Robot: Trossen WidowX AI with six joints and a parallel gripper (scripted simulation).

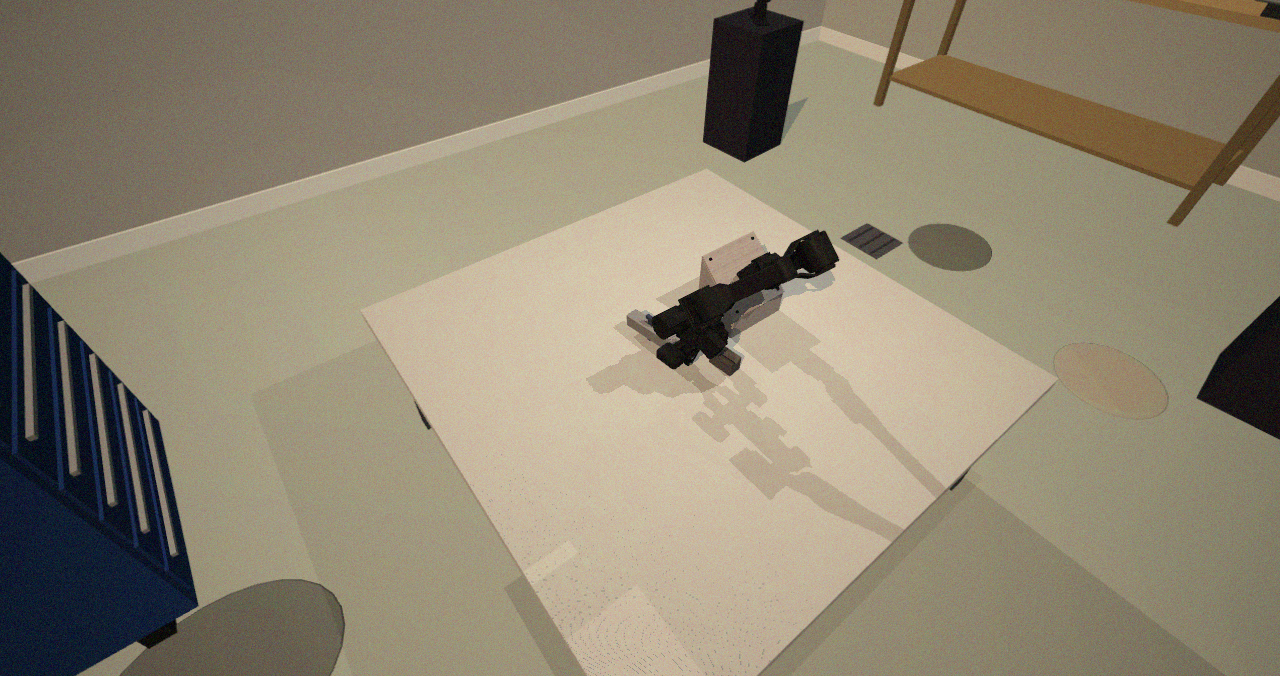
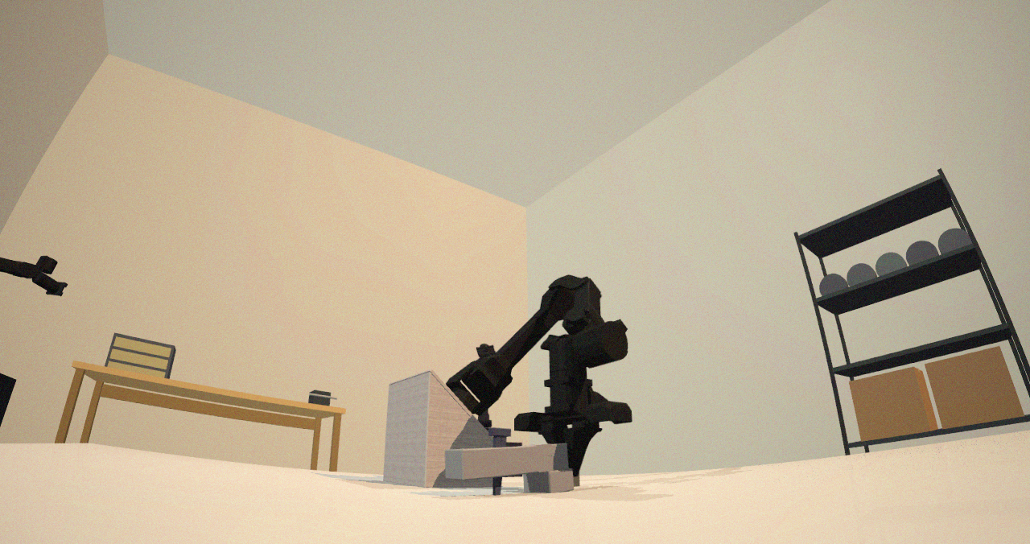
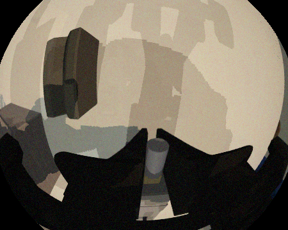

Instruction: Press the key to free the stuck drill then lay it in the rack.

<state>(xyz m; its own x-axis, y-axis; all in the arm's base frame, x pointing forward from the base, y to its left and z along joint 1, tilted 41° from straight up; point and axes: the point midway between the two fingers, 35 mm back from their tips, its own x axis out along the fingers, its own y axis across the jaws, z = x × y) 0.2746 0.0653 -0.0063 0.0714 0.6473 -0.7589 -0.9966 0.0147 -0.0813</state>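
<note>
My gripper tip is 50 mm to the left of the drill and 30 mm below it. The rest, counted from my gripper tip: small dark grey block 80 mm behind, 50 mm to the left; dark key 140 mm to the right, 30 mm above.
</note>
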